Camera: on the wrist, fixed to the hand. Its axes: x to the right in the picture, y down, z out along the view.
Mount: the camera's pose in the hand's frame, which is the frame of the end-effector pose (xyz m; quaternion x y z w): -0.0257 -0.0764 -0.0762 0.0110 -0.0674 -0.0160 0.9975
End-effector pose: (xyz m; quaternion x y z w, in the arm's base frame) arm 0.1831 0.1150 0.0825 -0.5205 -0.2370 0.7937 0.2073
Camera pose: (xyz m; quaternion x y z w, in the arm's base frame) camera 0.2694 0.1737 0.1201 -0.4596 -0.2500 0.8261 0.2092
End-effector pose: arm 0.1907 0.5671 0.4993 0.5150 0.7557 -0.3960 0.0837
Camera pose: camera 0.1593 0.5891 0.6034 0.4758 0.7520 -0.4394 0.1224
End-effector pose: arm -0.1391 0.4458 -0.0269 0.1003 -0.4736 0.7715 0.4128
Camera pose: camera -0.0488 0.5100 -0.0319 0.1642 -0.4902 0.7615 0.3911
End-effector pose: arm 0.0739 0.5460 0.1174 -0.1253 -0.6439 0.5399 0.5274
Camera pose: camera 0.1777 0.5407 0.1560 -0.0725 -0.6739 0.5457 0.4927
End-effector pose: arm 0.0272 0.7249 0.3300 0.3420 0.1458 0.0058 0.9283
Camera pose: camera -0.0251 0.7118 0.2331 0.3494 0.0884 -0.0337 0.9322
